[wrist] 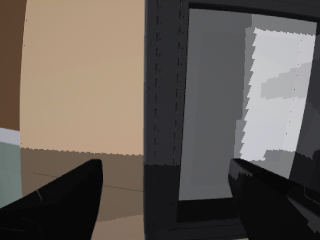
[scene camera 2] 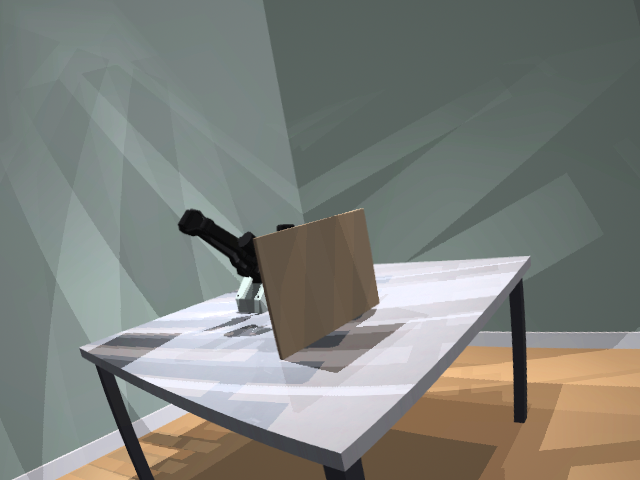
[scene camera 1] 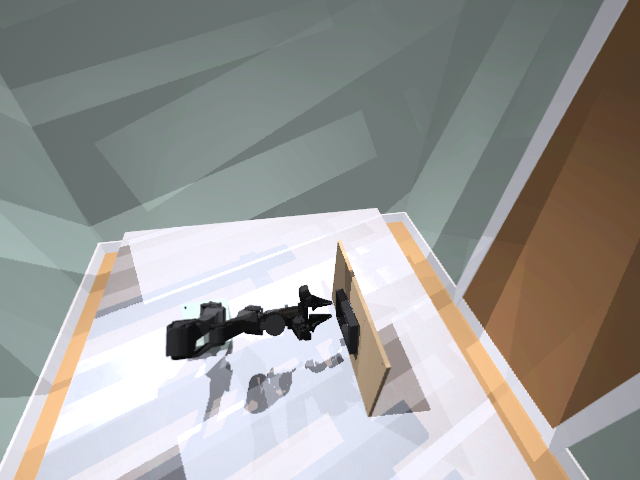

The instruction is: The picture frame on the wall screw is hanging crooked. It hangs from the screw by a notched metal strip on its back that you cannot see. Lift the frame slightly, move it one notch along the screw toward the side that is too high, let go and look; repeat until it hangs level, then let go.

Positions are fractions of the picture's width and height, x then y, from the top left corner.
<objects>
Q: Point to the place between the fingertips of the gripper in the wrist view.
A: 0.52, 0.71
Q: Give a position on a dark picture frame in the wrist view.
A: At 0.68, 0.36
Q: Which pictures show the dark picture frame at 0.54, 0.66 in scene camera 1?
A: The wrist view and scene camera 1 only.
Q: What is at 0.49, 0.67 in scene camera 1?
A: The gripper.
</objects>
